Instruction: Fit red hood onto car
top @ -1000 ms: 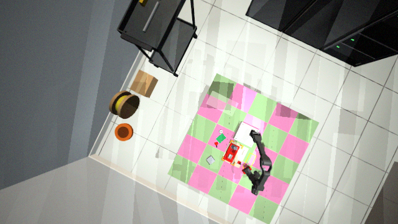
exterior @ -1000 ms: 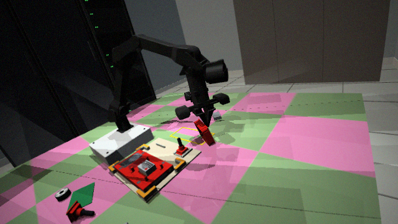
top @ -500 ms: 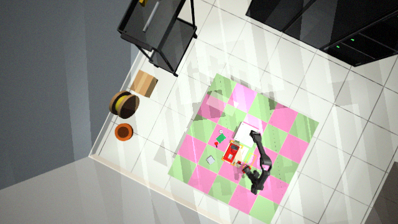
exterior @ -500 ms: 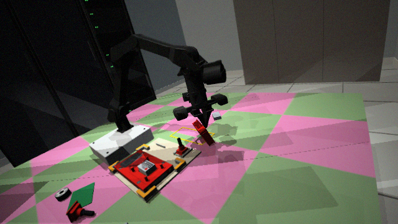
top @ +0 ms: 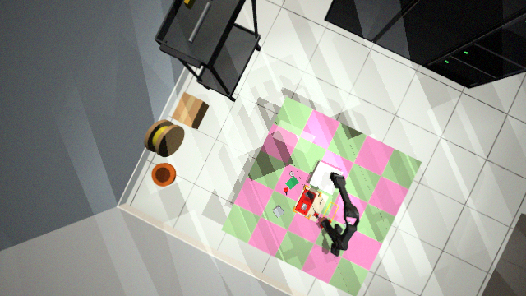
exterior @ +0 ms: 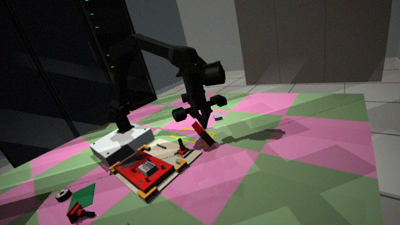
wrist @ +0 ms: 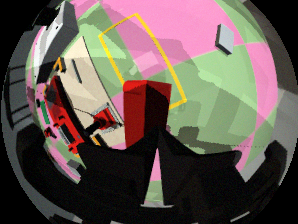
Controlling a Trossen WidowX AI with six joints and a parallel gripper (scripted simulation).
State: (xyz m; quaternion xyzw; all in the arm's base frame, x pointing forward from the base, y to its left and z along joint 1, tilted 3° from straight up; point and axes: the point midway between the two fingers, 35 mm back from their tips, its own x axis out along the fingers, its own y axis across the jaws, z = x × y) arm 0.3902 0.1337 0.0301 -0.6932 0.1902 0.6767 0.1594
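Right now the red hood is 10 mm behind my gripper tip and 10 mm below it. From my gripper tip the other things lie so: grey engine block 50 mm behind, 220 mm to the right, 30 mm below; then green patch 180 mm behind, 400 mm to the right, 50 mm below; then jig 90 mm behind, 190 mm to the right, 40 mm below.
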